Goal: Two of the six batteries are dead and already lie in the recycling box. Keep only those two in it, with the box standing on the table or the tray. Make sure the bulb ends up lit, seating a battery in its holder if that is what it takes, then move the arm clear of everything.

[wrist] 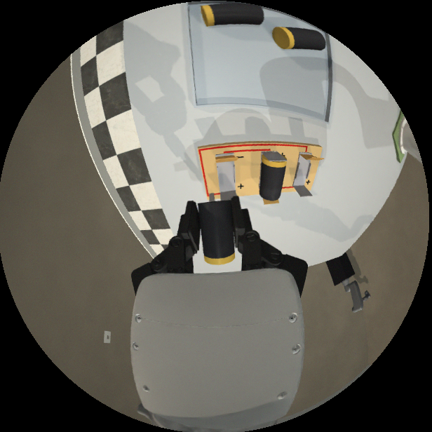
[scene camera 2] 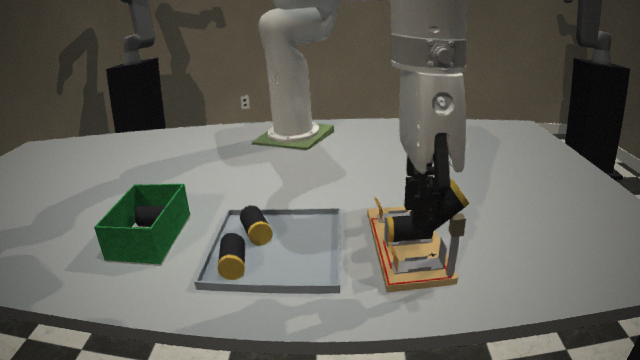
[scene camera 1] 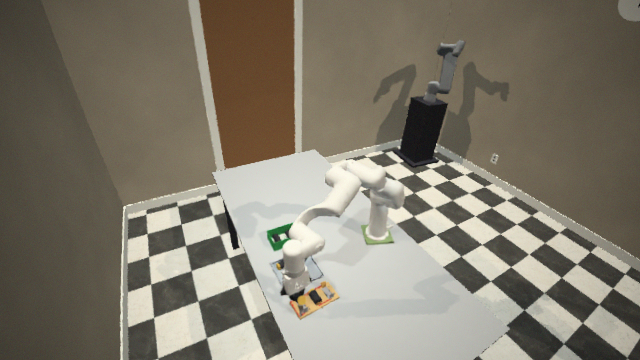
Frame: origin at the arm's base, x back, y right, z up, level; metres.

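Seen in the pictures: gripper, fingertip midpoint: (scene camera 2: 421, 218) (scene camera 1: 296, 296); arm's base at its link origin: (scene camera 2: 293, 132) (scene camera 1: 376, 232).
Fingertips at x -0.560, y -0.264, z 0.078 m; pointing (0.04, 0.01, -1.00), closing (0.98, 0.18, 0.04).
Pixels of each thing's top centre, then the offset from my fingertips to it. "spot": a spot on its surface instead. Level surfaces: height alone.
- black battery at its top centre: (scene camera 2: 442, 180) (scene camera 1: 299, 293) dy -0.021, dx +0.003, dz +0.044 m
- dull brown block at a spot on its surface: (scene camera 2: 457, 225) spot: dy -0.042, dx -0.007, dz -0.006 m
- tray at its top centre: (scene camera 2: 274, 242) (scene camera 1: 296, 268) dy +0.190, dx +0.065, dz -0.078 m
- green box at its top centre: (scene camera 2: 141, 204) (scene camera 1: 283, 232) dy +0.400, dx +0.065, dz -0.030 m
- visible dark battery at its top centre: (scene camera 2: 152, 206) dy +0.404, dx +0.101, dz -0.053 m
- table at its surface level: dz -0.090 m
- upright post at its top centre: (scene camera 2: 455, 233) dy -0.043, dx +0.001, dz -0.020 m
My gripper (scene camera 1: 295, 296) (scene camera 2: 424, 217) (wrist: 214, 208) is shut on a black battery (scene camera 2: 447, 207) (wrist: 217, 230), tilted with its yellow end up, over the holder board (scene camera 1: 320, 307) (scene camera 2: 422, 285) (wrist: 250, 172). Another battery (scene camera 1: 315, 297) (scene camera 2: 402, 229) (wrist: 272, 181) lies in the board's middle slot. Both outer slots look empty in the wrist view. A dull brown block (scene camera 2: 457, 225) on a post at the board's edge, perhaps the bulb, shows no glow. Two batteries (scene camera 2: 231, 256) (scene camera 2: 256, 225) (wrist: 235, 15) (wrist: 302, 38) lie on the tray (scene camera 2: 270, 288) (wrist: 240, 75). The green box (scene camera 1: 276, 245) (scene camera 2: 132, 245) holds a visible dark battery (scene camera 2: 149, 216); its other contents are partly hidden.
The box stands on the table (scene camera 1: 380, 280) (scene camera 2: 190, 310), beyond the tray from the board. The upright post (scene camera 2: 452, 255) stands close beside the held battery. The arm's base plate (scene camera 1: 378, 242) (scene camera 2: 305, 145) is at the table's far side.
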